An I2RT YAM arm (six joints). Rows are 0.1 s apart.
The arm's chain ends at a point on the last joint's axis. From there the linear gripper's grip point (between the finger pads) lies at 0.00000 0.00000 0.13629 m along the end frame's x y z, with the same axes.
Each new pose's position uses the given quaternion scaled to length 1; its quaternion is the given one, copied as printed.
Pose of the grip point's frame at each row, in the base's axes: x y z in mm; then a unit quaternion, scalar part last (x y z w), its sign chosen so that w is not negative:
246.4 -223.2 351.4 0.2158 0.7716 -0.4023 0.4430
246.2 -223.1 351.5 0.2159 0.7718 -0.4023 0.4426
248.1 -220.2 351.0 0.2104 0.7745 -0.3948 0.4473
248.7 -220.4 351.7 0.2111 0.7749 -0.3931 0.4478
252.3 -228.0 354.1 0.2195 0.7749 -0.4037 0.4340
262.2 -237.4 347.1 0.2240 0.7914 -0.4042 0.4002
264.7 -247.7 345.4 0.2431 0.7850 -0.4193 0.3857
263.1 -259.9 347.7 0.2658 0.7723 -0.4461 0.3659
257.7 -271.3 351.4 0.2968 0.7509 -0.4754 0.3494
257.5 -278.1 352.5 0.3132 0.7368 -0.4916 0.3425
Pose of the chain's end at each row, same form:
176.9 -112.5 390.1 0.2158 0.7716 -0.4023 0.4430
176.8 -112.4 390.3 0.2159 0.7718 -0.4023 0.4426
176.3 -111.2 390.3 0.2104 0.7745 -0.3948 0.4473
176.7 -111.6 391.2 0.2111 0.7749 -0.3931 0.4478
184.8 -116.8 394.6 0.2195 0.7749 -0.4037 0.4340
200.6 -125.8 395.2 0.2240 0.7914 -0.4042 0.4002
209.9 -132.4 393.2 0.2431 0.7850 -0.4193 0.3857
218.4 -139.5 393.3 0.2658 0.7723 -0.4461 0.3659
224.6 -145.7 392.8 0.2968 0.7509 -0.4754 0.3494
230.7 -150.1 390.9 0.3132 0.7368 -0.4916 0.3425

